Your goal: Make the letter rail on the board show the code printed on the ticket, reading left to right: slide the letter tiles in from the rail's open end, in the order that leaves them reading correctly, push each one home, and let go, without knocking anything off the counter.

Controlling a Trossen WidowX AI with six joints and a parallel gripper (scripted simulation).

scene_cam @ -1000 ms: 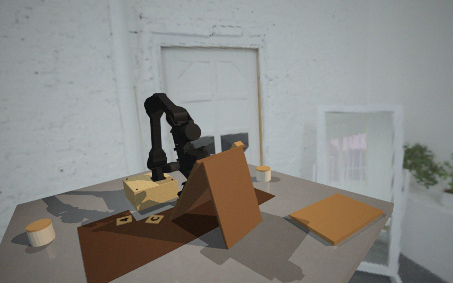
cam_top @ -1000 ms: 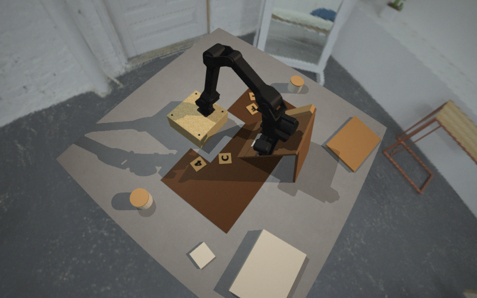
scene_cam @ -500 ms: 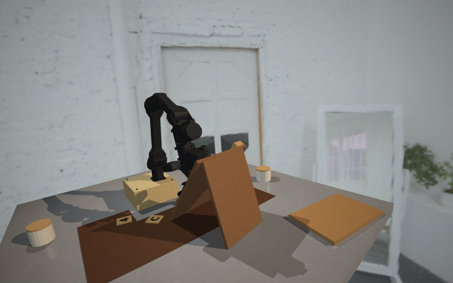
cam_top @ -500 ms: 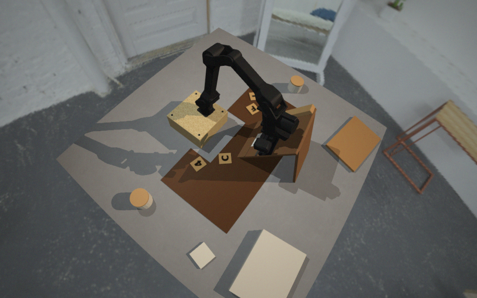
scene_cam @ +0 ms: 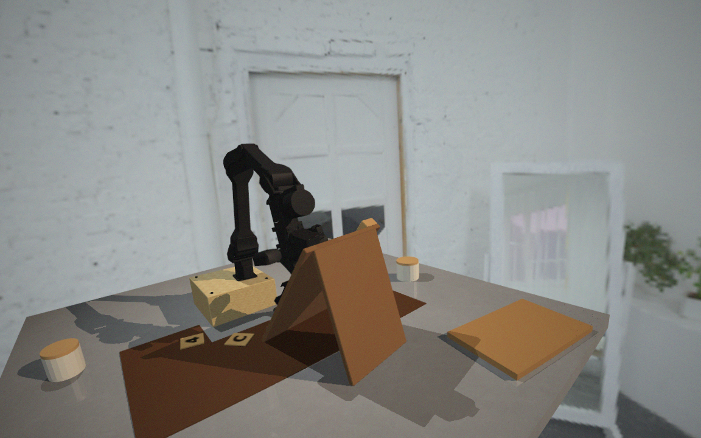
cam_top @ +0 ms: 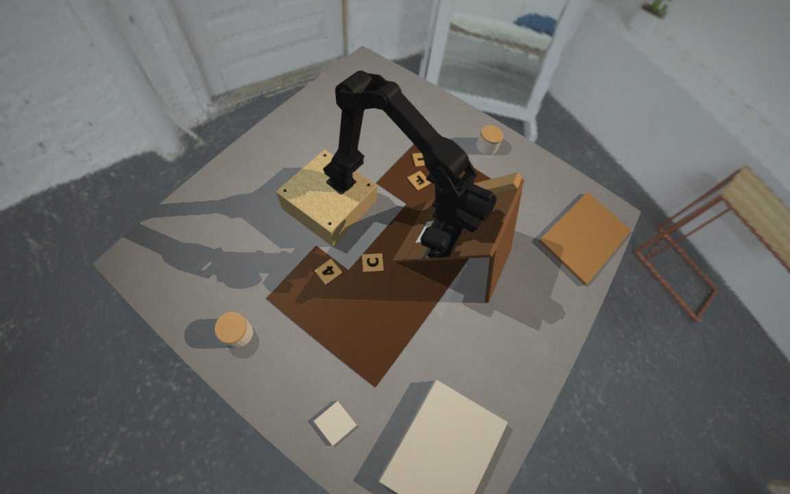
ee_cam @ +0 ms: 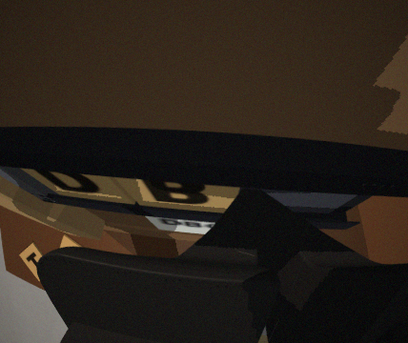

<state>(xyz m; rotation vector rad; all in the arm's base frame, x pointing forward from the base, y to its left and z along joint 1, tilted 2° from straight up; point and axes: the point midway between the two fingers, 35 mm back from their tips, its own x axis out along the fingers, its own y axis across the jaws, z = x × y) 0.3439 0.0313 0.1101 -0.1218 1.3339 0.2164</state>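
Now: gripper tip 130 mm past the C tile, 140 mm to the left of it and 160 mm above it. Round my gripper tip: brown mat 150 mm behind, 40 mm to the right, 160 mm below; D tile 20 mm behind, 90 mm to the left; white ticket 60 mm behind, 20 mm to the left, 80 mm below.
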